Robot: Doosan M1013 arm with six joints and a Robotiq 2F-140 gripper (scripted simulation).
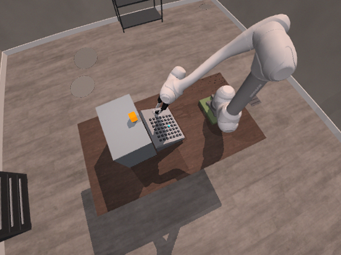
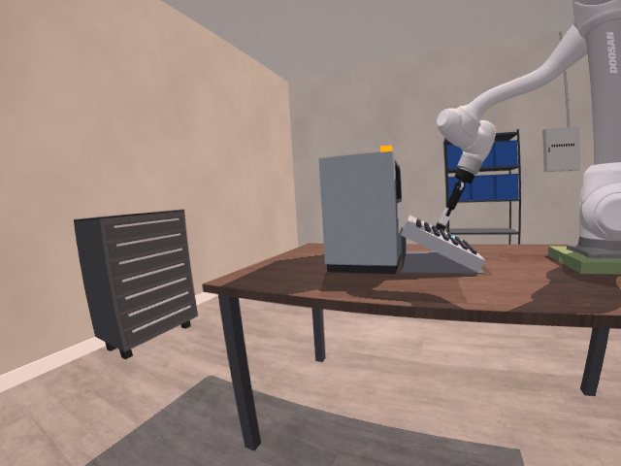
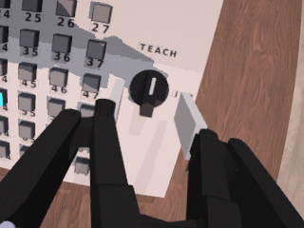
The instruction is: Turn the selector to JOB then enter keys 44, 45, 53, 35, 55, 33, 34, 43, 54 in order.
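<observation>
My gripper is now 40 mm above the black selector knob and 30 mm short of it. Round my hand: key 44: 160 mm to the left, 50 mm below, 10 mm ahead; then sloped keypad: 110 mm to the left, 90 mm below, 40 mm ahead.
</observation>
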